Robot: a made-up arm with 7 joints.
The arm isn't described. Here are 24 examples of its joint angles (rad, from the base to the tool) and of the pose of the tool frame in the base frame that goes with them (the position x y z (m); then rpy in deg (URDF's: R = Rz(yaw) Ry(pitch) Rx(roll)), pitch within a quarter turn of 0, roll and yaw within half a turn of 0).
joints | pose
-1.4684 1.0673 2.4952 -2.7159 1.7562 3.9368 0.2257 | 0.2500 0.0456 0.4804 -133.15 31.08 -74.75
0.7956 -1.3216 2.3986 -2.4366 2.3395 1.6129 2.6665 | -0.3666 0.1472 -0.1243 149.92 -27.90 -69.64
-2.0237 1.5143 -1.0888 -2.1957 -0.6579 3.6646 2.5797 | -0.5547 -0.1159 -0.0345 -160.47 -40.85 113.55
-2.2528 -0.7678 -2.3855 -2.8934 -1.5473 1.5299 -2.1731 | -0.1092 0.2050 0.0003 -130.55 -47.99 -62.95
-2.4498 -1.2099 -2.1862 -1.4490 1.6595 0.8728 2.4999 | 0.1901 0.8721 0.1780 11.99 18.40 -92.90
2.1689 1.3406 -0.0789 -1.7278 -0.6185 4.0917 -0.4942 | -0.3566 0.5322 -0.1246 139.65 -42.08 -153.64
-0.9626 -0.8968 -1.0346 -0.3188 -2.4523 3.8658 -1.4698 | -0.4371 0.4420 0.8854 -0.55 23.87 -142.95
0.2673 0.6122 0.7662 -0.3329 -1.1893 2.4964 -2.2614 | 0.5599 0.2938 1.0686 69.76 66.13 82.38
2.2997 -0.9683 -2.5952 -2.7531 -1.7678 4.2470 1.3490 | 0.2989 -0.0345 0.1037 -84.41 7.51 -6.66
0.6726 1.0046 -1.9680 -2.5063 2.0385 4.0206 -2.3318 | 0.2214 -0.2401 0.4946 78.99 -18.23 -58.20
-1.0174 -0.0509 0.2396 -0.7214 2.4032 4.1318 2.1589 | 0.1571 -0.1942 1.0645 87.04 -8.31 11.59
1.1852 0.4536 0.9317 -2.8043 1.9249 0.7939 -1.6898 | -0.2697 0.2524 0.1216 -25.40 1.35 92.06
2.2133 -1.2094 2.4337 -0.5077 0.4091 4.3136 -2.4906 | 0.4323 -0.7439 0.4670 3.61 28.25 -36.03
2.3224 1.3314 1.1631 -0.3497 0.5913 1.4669 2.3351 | -0.8304 0.6474 0.4296 78.92 51.68 -30.61
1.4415 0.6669 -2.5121 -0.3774 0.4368 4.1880 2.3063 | 0.0882 0.4902 0.9880 34.99 -56.36 -93.68
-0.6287 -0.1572 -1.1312 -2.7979 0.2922 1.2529 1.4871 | -0.0445 -0.3411 0.1770 92.27 19.25 153.81
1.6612 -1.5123 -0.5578 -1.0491 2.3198 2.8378 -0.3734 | 0.3932 -0.6964 0.6765 39.11 7.87 13.67
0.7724 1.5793 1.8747 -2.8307 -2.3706 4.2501 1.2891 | -0.1076 0.2283 0.3500 16.12 -61.50 72.08
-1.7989 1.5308 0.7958 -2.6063 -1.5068 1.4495 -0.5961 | 0.3152 -0.0702 -0.0917 -128.57 2.16 82.31
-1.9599 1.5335 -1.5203 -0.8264 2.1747 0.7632 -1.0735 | -0.7133 -0.7382 0.1973 -123.74 -15.52 -89.78
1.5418 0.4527 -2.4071 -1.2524 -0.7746 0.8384 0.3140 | 0.3596 -0.1358 1.0689 135.39 -25.64 -91.26
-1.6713 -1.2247 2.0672 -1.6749 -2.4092 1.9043 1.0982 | 0.6308 0.4970 0.0835 37.52 44.10 79.64
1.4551 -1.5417 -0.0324 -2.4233 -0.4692 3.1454 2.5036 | -0.0503 -0.1824 0.7938 -46.56 21.84 11.31
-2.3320 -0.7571 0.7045 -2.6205 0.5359 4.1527 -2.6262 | 0.0895 -0.2552 0.5873 35.88 43.22 -68.95
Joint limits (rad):
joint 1: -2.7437..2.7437
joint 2: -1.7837..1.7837
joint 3: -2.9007..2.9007
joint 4: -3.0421..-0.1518
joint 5: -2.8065..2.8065
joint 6: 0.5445..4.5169
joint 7: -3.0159..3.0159
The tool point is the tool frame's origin. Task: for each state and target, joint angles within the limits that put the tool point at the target. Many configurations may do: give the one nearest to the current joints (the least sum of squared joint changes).
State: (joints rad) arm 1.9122 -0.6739 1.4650 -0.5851 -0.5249 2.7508 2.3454
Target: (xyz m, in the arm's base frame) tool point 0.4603 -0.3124 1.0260
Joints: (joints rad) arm 2.4432 -0.5615 1.5202 -0.1518 -0.4989 3.3477 2.3454
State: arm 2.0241 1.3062 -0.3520 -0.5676 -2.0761 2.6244 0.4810
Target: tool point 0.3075 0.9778 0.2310
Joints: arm 1.3636 1.2900 -0.5436 -0.5538 -2.0676 2.3946 0.4810
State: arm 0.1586 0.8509 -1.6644 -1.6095 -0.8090 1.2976 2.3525
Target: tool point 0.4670 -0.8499 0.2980
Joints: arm -0.4340 1.3640 -1.3753 -1.1784 -0.8161 1.4666 2.3525
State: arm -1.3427 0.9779 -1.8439 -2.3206 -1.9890 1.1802 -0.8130
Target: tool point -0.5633 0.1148 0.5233
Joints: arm -1.7227 0.7752 -1.8769 -2.2296 -2.0016 1.2024 -0.8130
